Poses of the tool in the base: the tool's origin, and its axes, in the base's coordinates. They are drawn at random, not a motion.
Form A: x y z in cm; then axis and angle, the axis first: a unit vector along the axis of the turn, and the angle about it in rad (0 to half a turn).
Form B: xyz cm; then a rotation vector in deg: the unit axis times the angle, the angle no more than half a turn. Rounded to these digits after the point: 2 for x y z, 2 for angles.
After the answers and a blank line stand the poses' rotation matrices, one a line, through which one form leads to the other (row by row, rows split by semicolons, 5 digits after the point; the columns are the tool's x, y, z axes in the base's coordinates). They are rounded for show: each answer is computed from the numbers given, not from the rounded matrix.
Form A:
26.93, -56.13, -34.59, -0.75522, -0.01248, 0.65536, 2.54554
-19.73, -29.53, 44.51, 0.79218, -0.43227, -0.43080, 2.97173
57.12, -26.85, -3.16, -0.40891, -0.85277, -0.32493, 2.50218
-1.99, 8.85, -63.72, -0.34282, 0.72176, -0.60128, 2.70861
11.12, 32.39, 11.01, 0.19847, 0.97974, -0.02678, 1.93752
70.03, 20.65, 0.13, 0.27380, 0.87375, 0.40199, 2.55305
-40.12, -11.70, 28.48, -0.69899, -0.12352, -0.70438, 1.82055
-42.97, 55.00, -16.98, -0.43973, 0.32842, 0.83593, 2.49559
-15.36, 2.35, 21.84, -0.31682, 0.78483, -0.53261, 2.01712
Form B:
26.93, -56.13, -34.59, -110.15, -1.82, 95.58
-19.73, -29.53, 44.51, 134.88, -73.60, -73.35
57.12, -26.85, -3.16, -58.62, -122.26, -46.58
-1.99, 8.85, -63.72, -53.20, 112.01, -93.31
11.12, 32.39, 11.01, 22.03, 108.76, -2.97
70.03, 20.65, 0.13, 40.05, 127.81, 58.80
-40.12, -11.70, 28.48, -72.91, -12.88, -73.47
-42.97, 55.00, -16.98, -62.88, 46.96, 119.53
-15.36, 2.35, 21.84, -36.62, 90.70, -61.55

0.21479 -0.35068 -0.91153; 0.38513 -0.82727 0.40902; -0.89752 -0.43891 -0.04264
0.26046 -0.60712 -0.75071; -0.75277 -0.61458 0.23585; -0.60456 0.50368 -0.61710
-0.50107 0.82242 -0.26938; 0.43463 0.50832 0.74345; 0.74835 0.25543 -0.61215
-0.68351 -0.21975 0.69608; -0.72432 0.08608 -0.68407; 0.09040 -0.97175 -0.21801
-0.30504 0.28917 0.90737; 0.23917 0.94551 -0.22092; -0.92182 0.14963 -0.35758
-0.69443 0.21505 0.68667; 0.66138 0.56668 0.49138; -0.28345 0.79538 -0.53575
0.36219 0.79021 0.49436; -0.57485 -0.22814 0.78581; 0.73374 -0.56879 0.37162
-0.45074 -0.76296 -0.46339; 0.24350 -0.60451 0.75847; -0.85881 0.22903 0.45825
-0.28795 0.12446 0.94952; -0.83641 0.45018 -0.31266; -0.46637 -0.88422 -0.02553

